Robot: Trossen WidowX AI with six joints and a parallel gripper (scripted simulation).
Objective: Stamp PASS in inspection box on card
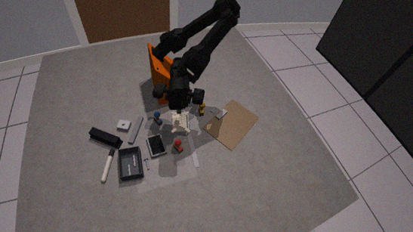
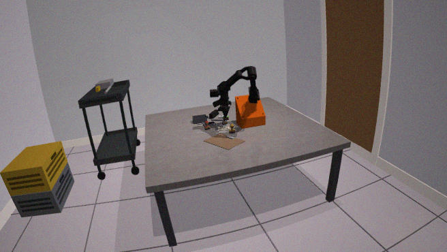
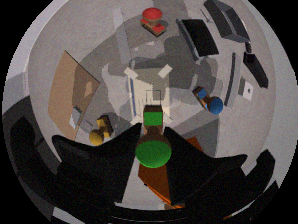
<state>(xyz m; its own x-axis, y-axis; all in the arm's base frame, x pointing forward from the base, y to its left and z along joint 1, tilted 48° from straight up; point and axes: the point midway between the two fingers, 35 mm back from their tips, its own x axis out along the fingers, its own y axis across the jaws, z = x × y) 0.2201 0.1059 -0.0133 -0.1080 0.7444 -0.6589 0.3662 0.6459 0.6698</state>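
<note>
My gripper tip is 1 cm short of the cream inspection card and 9 cm above it. The rest, counted from my gripper tip: yellow-knobbed stamp: 2 cm behind, 10 cm to the left, 7 cm below; then green-knobbed stamp: right at my gripper tip; then blue stamp: 9 cm to the right, 7 cm below.
</note>
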